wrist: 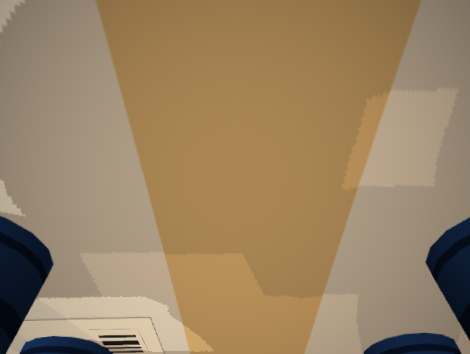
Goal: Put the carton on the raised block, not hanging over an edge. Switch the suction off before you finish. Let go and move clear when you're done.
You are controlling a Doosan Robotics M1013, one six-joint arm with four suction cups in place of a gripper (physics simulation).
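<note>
The carton (240, 150) fills the wrist view from very near. Its face is grey-beige, with a wide orange-brown tape strip running from the top of the view to the bottom. A pale label (65, 328) with dark bars shows at the lower left. My gripper (237, 305) shows as dark blue suction cups at the left and right edges and in the bottom corners. The cups are at the carton's face, and the carton is held on them. Their contact rims are partly out of view. The raised block does not show in the wrist view.
Light patches and shadows with jagged edges lie across the carton's face, at the right, the bottom and the left edge. The carton's outer edges and what lies beneath it are hidden from the wrist view.
</note>
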